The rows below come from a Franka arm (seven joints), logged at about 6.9 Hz.
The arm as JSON. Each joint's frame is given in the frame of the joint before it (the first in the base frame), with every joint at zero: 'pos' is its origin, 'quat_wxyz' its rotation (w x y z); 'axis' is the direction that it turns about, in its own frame. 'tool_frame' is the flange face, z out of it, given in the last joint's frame.
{
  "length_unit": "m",
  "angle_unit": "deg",
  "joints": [
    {
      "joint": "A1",
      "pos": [
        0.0,
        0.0,
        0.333
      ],
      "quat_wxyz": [
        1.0,
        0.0,
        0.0,
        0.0
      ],
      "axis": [
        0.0,
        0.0,
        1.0
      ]
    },
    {
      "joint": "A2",
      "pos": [
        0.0,
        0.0,
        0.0
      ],
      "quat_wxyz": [
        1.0,
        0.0,
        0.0,
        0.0
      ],
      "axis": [
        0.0,
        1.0,
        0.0
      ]
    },
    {
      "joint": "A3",
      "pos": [
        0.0,
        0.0,
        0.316
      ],
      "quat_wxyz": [
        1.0,
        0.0,
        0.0,
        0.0
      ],
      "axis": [
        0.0,
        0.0,
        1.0
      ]
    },
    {
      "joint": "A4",
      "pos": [
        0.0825,
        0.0,
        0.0
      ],
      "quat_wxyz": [
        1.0,
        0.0,
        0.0,
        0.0
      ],
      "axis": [
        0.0,
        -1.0,
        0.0
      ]
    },
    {
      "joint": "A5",
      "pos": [
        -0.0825,
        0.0,
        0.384
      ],
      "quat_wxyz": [
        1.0,
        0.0,
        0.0,
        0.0
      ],
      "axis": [
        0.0,
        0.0,
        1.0
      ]
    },
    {
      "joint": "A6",
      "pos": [
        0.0,
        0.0,
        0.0
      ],
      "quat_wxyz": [
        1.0,
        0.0,
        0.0,
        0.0
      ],
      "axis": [
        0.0,
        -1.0,
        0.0
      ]
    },
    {
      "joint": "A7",
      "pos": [
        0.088,
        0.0,
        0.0
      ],
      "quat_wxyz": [
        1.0,
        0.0,
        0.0,
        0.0
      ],
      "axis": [
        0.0,
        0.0,
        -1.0
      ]
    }
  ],
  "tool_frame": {
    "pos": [
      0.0,
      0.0,
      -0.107
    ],
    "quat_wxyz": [
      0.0,
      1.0,
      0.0,
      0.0
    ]
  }
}
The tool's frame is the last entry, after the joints.
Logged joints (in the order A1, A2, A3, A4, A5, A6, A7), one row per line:
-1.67 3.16 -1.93 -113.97 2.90 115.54 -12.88
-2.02 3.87 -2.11 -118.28 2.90 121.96 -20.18
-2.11 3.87 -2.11 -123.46 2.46 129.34 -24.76
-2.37 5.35 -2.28 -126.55 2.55 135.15 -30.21
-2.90 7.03 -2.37 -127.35 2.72 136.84 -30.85
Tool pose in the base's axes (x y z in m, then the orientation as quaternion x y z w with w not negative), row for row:
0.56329 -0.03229 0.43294 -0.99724 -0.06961 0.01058 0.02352
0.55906 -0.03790 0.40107 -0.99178 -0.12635 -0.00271 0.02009
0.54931 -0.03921 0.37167 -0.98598 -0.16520 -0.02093 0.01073
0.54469 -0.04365 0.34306 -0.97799 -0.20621 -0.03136 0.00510
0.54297 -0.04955 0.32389 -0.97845 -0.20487 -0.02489 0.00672
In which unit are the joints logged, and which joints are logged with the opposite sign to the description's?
The joints are logged in degrees. Opposite sign: none.
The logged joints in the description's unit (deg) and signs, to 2 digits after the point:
-1.67 3.16 -1.93 -113.97 2.90 115.54 -12.88
-2.02 3.87 -2.11 -118.28 2.90 121.96 -20.18
-2.11 3.87 -2.11 -123.46 2.46 129.34 -24.76
-2.37 5.35 -2.28 -126.55 2.55 135.15 -30.21
-2.90 7.03 -2.37 -127.35 2.72 136.84 -30.85

